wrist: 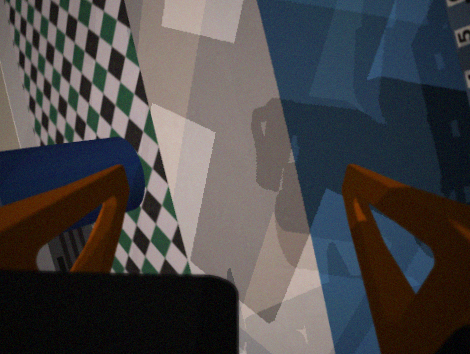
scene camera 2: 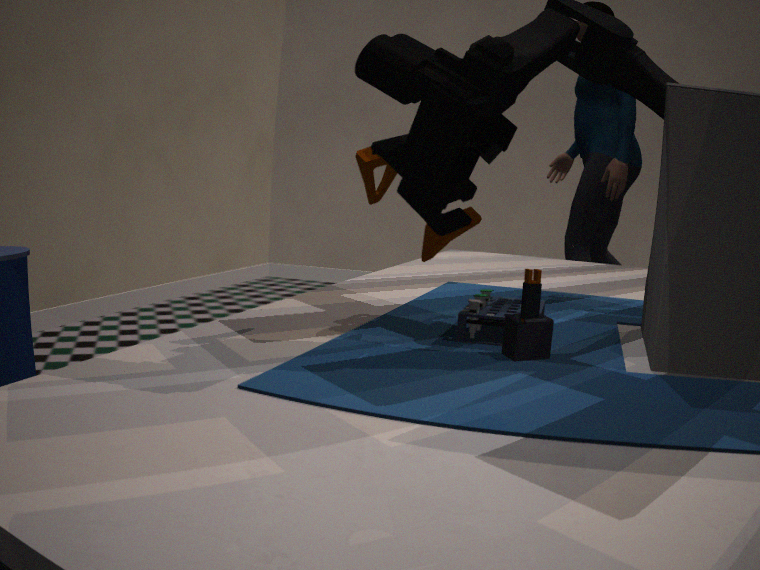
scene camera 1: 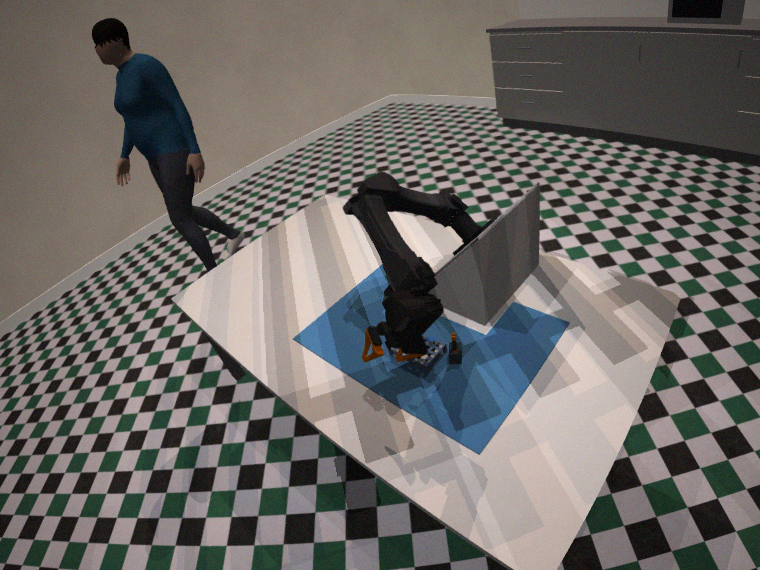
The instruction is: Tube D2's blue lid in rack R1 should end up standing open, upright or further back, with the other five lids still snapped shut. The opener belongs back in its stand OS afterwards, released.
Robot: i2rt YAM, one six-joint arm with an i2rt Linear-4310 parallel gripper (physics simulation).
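Places are measured from the arm's base along level axes (x ahead, y left, z up), in metres.
Pixels of known places: gripper, between the fingertips: (wrist: pixel 235 176) (scene camera 2: pixel 399 230) (scene camera 1: pixel 380 360); arm's base, origin of its link: (scene camera 1: pixel 475 237).
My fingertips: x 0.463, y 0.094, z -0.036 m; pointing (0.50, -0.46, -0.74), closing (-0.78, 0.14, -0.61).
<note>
Ahead of a thing's pixels: the offset from my fingertips to its middle. "spot": to the spot under its first point. Level surfaces: height alone.
My gripper (scene camera 1: pixel 383 360) (scene camera 2: pixel 398 231) (wrist: pixel 235 176) is open, its orange fingers wide apart with nothing between them. It hangs tilted above the table, up and to the left of the rack in the second scene view. Rack R1 @[0.125 m back, 0.028 m right, 0.086 m down] (scene camera 1: pixel 433 357) (scene camera 2: pixel 500 311) is dark and low; the arm partly hides it in the first scene view. A small blue spot @[spot: 0.157 m back, 0.001 m left, 0.065 m down] (scene camera 1: pixel 431 339) shows there; its lid and angle are too small to tell. Green lids @[0.093 m back, 0.049 m right, 0.065 m down] (scene camera 2: pixel 486 292) show on the rack. The opener @[0.173 m back, 0.066 m left, 0.061 m down] (scene camera 1: pixel 453 339) (scene camera 2: pixel 531 299) stands upright in its dark stand OS @[0.173 m back, 0.066 m left, 0.087 m down] (scene camera 1: pixel 454 355) (scene camera 2: pixel 527 338), beside the rack.
The rack and stand are on a blue mat @[0.107 m down] (scene camera 1: pixel 481 436) (scene camera 2: pixel 368 392) (wrist: pixel 300 40). A tall grey panel (scene camera 1: pixel 484 276) (scene camera 2: pixel 705 233) stands beside the arm. A blue cylindrical object (scene camera 2: pixel 12 312) (wrist: pixel 65 172) is beyond the table. A person (scene camera 1: pixel 147 104) (scene camera 2: pixel 604 122) is near the wall.
</note>
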